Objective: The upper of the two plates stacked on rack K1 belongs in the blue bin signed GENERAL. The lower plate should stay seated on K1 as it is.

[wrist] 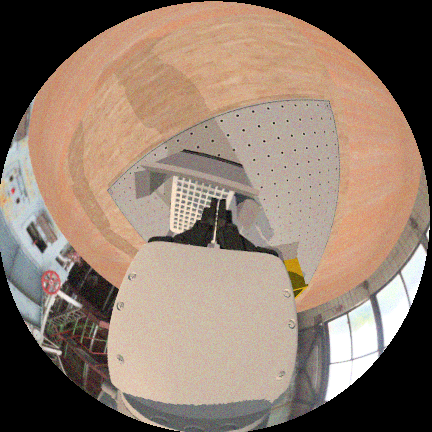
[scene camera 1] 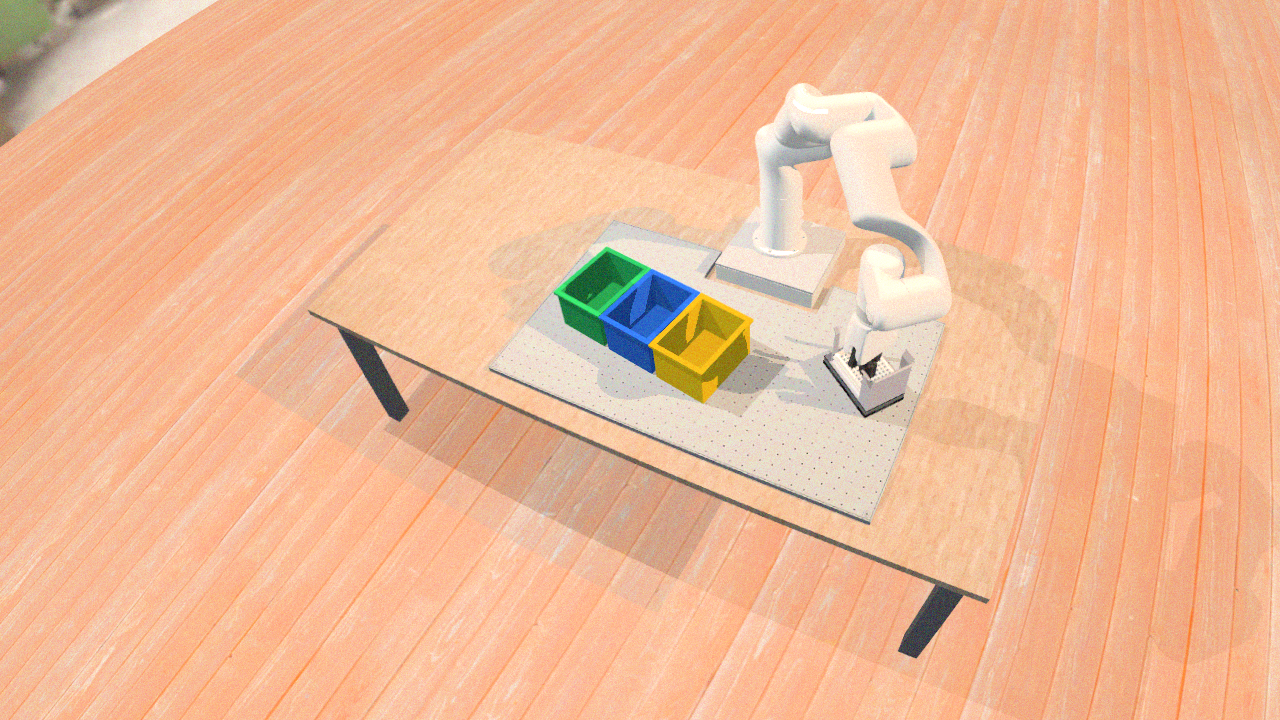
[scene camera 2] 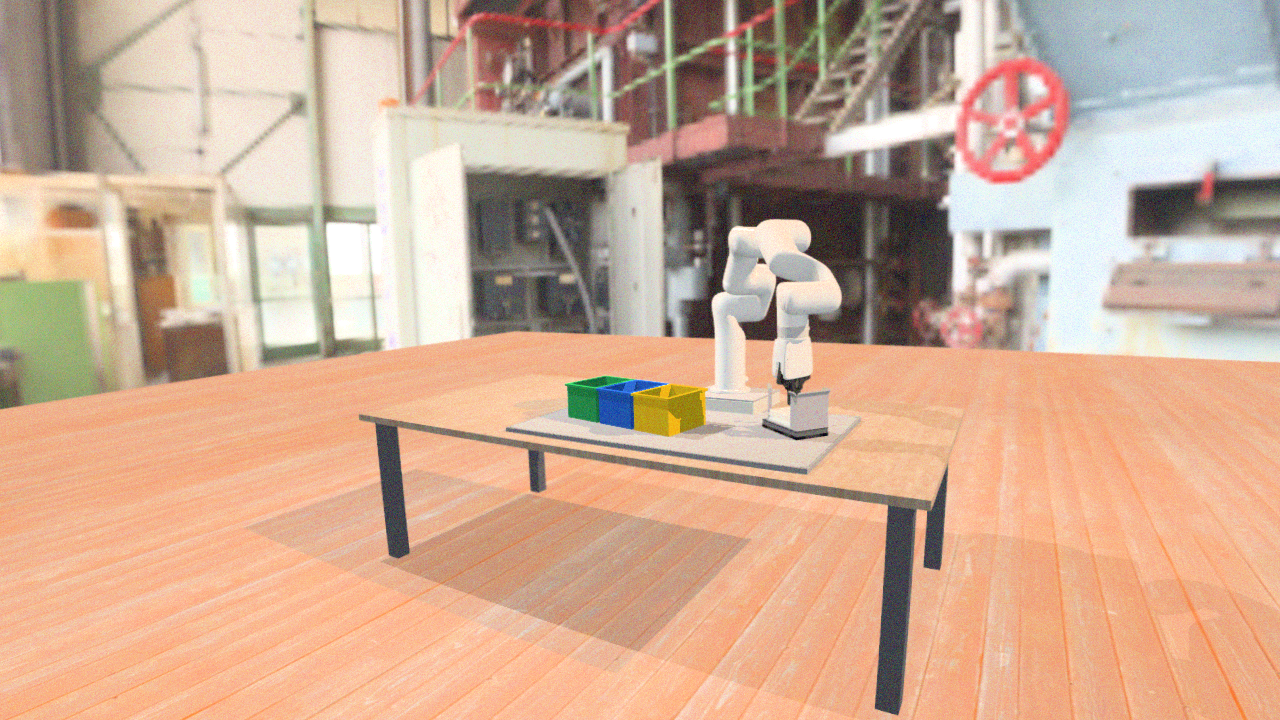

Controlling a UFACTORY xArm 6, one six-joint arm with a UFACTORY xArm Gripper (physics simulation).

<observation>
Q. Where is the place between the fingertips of my gripper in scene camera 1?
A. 866, 373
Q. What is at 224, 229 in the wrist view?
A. My gripper.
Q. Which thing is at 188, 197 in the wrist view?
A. A pale plate.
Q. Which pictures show my gripper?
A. The wrist view, scene camera 1 and scene camera 2: all of them.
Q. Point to a pale plate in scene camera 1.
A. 841, 358
</observation>
